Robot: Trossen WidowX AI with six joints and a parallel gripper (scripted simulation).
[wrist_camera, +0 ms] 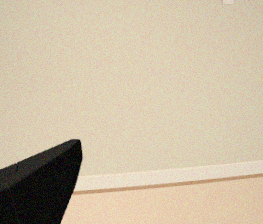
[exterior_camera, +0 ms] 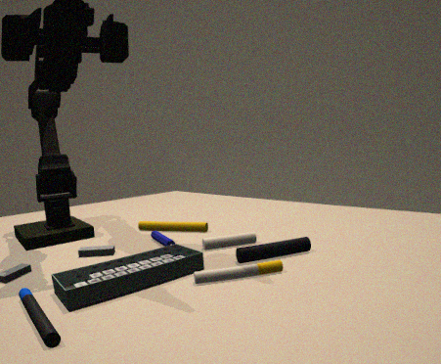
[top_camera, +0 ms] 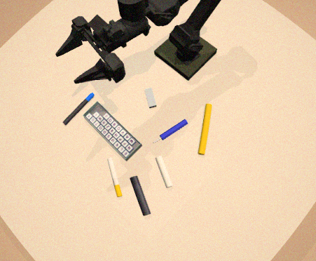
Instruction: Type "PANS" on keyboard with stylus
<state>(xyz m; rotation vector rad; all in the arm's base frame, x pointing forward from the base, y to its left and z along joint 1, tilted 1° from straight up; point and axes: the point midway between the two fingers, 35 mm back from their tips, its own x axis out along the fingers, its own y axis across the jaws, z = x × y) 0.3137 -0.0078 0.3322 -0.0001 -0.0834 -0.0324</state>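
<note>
My gripper tip is 12 cm past the stylus, 17 cm to the right of it and 35 cm above it. From my gripper tip the other things lie so: white rod: 5 cm behind, 26 cm to the left, 34 cm below; white-and-yellow marker: 8 cm ahead, 19 cm to the left, 35 cm below; stylus tip: 9 cm behind, 17 cm to the left, 35 cm below.
</note>
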